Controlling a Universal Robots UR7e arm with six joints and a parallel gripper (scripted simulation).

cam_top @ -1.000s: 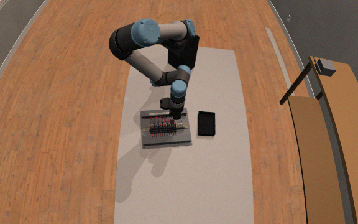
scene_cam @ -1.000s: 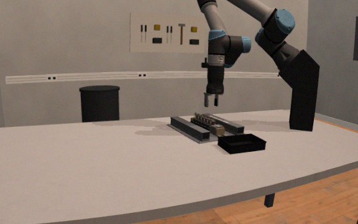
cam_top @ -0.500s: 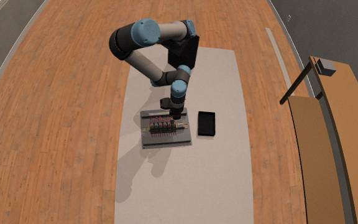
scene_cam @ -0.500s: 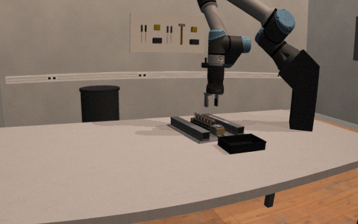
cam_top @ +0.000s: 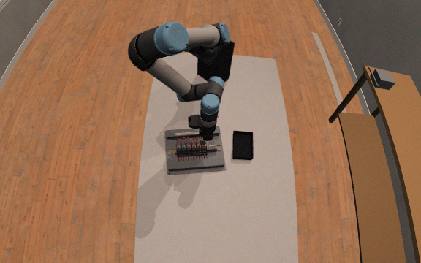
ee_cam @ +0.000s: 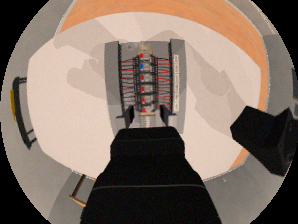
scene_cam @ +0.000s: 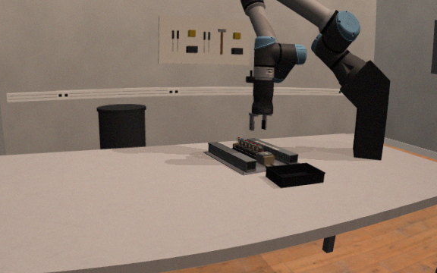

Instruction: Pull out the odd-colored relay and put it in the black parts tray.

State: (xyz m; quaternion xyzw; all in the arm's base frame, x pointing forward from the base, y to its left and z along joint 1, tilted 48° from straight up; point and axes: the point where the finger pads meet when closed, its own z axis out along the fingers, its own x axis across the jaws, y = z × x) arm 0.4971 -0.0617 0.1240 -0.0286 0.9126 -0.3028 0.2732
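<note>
Now: the red-button relay 20 mm behind my hand, 120 mm to the right of it and 90 mm below it. The rest, counted from my hand: grey relay panel: 40 mm to the right, 120 mm below; black parts tray: 40 mm ahead, 230 mm to the left, 130 mm below.
</note>
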